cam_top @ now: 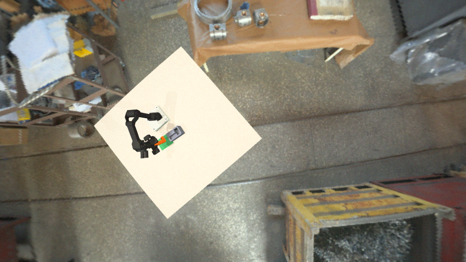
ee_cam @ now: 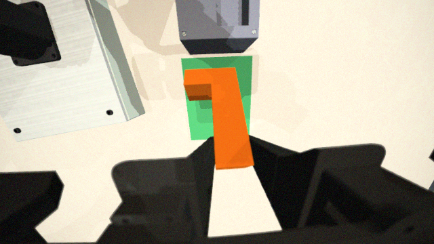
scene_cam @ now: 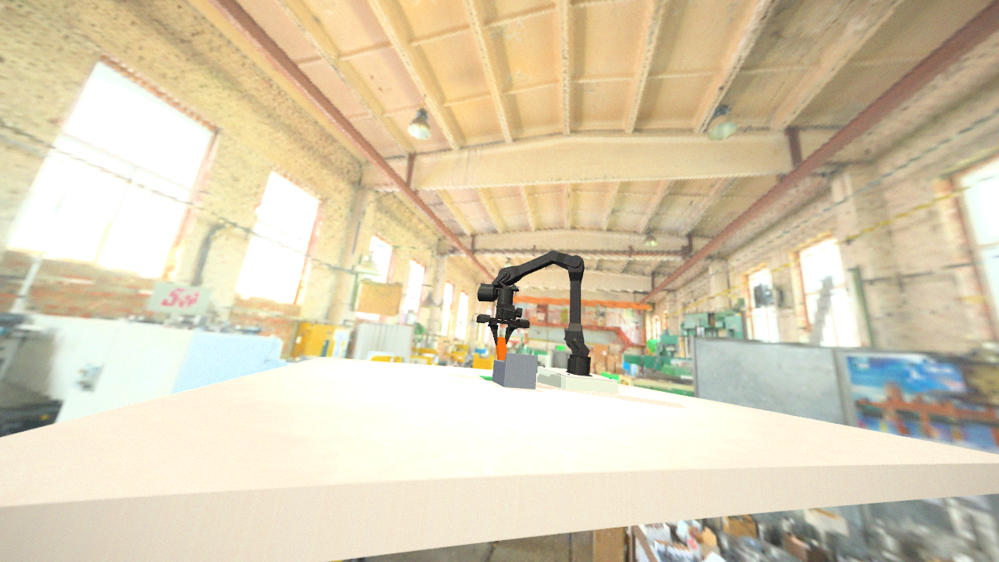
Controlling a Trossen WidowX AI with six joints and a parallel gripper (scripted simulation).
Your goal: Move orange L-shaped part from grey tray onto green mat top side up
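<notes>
The green mat is 2 cm to the left of my gripper tip and 13 cm below it. From my gripper tip the other things lie so: orange L-shaped part (1 cm behind, 3 cm to the left, 3 cm below).
</notes>
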